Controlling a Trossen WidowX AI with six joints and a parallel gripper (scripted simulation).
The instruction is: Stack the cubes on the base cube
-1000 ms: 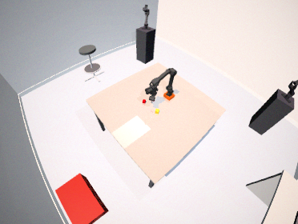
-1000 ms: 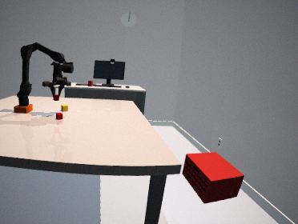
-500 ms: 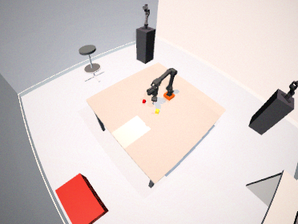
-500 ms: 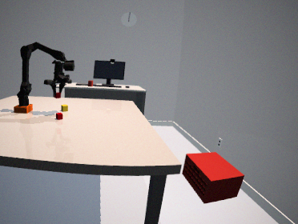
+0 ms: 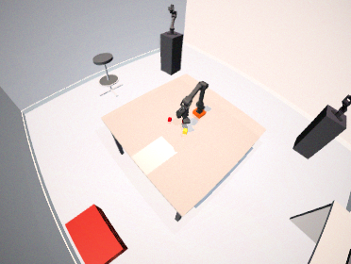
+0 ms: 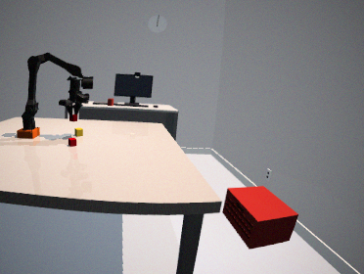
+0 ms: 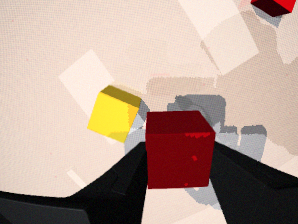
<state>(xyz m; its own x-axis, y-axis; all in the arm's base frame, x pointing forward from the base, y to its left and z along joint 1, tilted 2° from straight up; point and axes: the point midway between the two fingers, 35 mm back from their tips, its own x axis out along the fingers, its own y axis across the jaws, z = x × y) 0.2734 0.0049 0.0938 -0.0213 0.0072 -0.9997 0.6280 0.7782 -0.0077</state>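
Now: the yellow cube 90 mm below my gripper tip, 50 mm to the left of it and 30 mm ahead of it.
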